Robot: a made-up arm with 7 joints.
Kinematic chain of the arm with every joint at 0, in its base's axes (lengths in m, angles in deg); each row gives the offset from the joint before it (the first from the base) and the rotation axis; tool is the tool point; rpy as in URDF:
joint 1: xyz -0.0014 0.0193 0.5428 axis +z
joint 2: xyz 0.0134 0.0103 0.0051 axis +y
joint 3: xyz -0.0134 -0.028 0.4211 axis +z
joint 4: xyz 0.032 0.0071 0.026 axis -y
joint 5: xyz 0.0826 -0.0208 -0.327 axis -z
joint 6: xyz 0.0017 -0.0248 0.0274 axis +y
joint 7: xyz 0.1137 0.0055 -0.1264 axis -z
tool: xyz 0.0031 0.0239 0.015 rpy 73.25 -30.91 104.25
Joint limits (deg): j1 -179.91..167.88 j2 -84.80..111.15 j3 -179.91..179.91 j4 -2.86..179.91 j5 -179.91..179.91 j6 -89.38..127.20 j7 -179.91..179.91
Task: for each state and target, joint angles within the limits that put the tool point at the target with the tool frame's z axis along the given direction. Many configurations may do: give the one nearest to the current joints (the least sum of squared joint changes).
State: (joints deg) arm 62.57 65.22 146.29 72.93 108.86 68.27 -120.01
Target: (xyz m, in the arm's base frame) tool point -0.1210 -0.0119 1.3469 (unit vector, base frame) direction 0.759 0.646 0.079
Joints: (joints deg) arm 53.02 21.29 160.59 117.37 101.83 58.62 -119.53
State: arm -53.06 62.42 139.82 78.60 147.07 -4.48 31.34
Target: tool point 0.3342 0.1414 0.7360 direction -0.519 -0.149 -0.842
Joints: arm -44.98 68.97 124.69 54.51 140.55 -4.61 25.97
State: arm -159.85 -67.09 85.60 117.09 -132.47 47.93 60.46
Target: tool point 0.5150 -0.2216 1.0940 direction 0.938 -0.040 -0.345
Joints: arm -156.58 -46.79 72.33 105.59 -127.24 49.20 62.71
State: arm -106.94 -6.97 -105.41 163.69 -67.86 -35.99 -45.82
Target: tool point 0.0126 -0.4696 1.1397 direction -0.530 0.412 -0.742
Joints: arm -63.31 37.72 -139.20 145.96 -91.67 -51.52 -40.94
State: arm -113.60 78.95 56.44 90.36 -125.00 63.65 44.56
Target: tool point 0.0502 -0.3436 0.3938 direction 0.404 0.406 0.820
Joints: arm -140.75 89.08 58.73 52.49 -155.94 12.57 24.73
